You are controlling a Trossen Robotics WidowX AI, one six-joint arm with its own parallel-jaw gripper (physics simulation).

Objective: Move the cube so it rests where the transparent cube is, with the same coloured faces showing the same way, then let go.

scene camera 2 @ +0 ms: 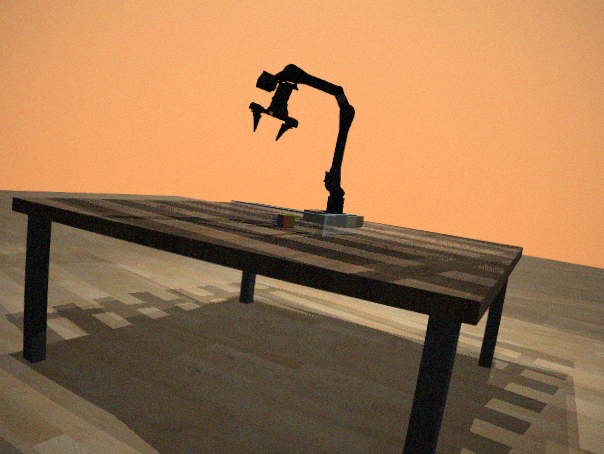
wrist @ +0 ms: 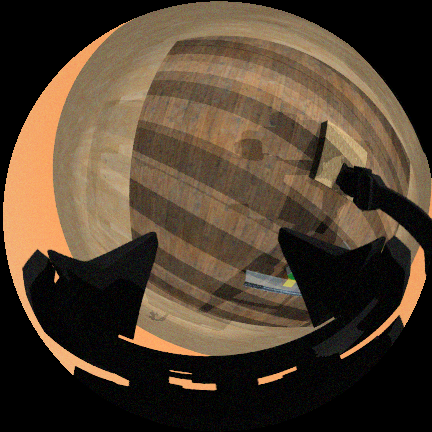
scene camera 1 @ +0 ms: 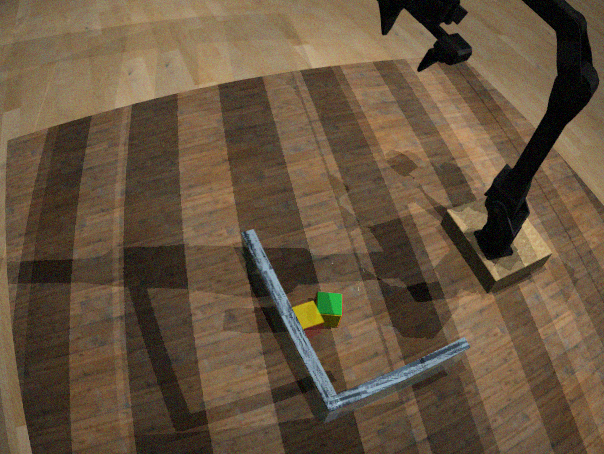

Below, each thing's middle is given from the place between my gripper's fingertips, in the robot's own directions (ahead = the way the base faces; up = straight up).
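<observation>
My gripper is 29 cm to the right of the grey L-shaped rail (scene camera 1: 329,405), and it is also 26 cm above the rail and 14 cm short of it. Going by their middles, of the things named here the grey L-shaped rail is the nearest to my gripper. The transparent cube (scene camera 1: 308,315) is a long way to the left of my gripper, well below it and a good way ahead of it.
</observation>
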